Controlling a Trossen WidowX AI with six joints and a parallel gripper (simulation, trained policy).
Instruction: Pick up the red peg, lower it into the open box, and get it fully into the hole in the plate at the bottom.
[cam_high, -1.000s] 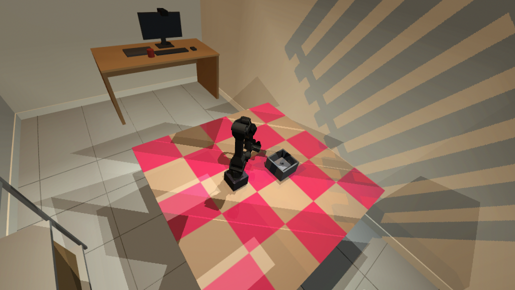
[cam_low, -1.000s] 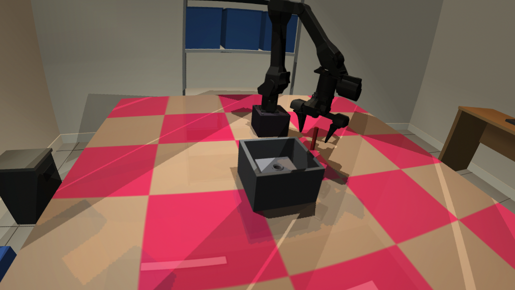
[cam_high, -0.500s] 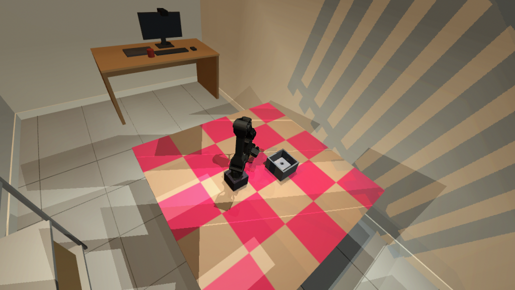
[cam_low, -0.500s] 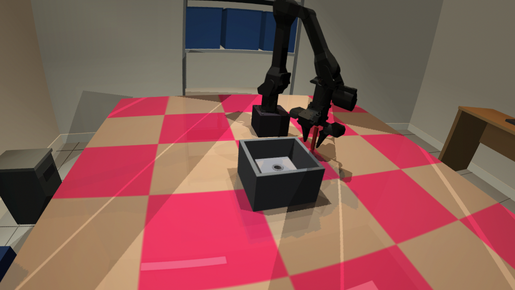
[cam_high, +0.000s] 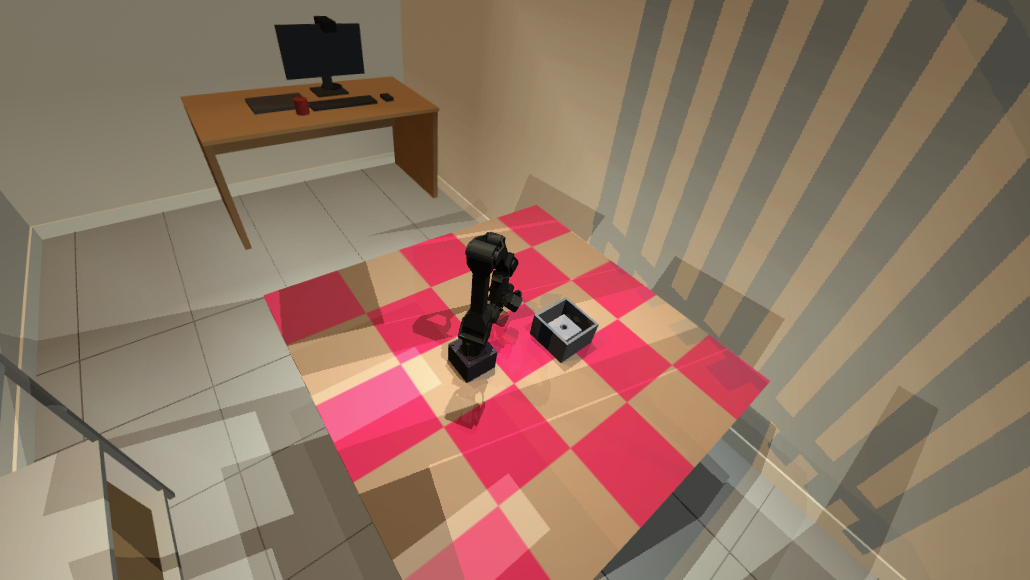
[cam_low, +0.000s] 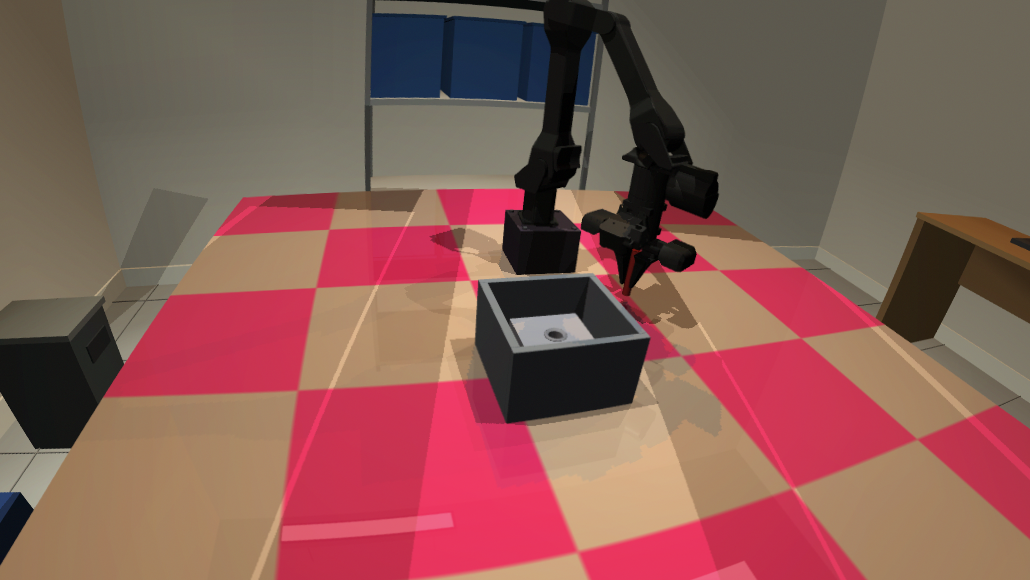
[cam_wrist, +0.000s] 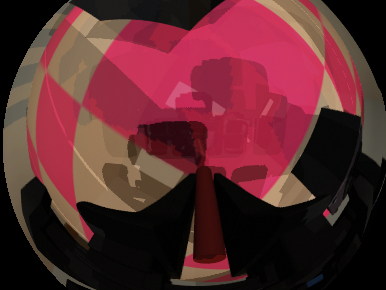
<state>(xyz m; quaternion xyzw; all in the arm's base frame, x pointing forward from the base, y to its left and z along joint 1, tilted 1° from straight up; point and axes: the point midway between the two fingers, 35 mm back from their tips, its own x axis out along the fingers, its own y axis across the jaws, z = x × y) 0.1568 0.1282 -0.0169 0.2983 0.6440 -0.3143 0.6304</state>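
My gripper tip is 180 mm short of the grey plate, 160 mm to the left of it and 20 mm below it. The rest, counted from my gripper tip: dark box: 180 mm ahead, 160 mm to the right; then red peg: 20 mm above.
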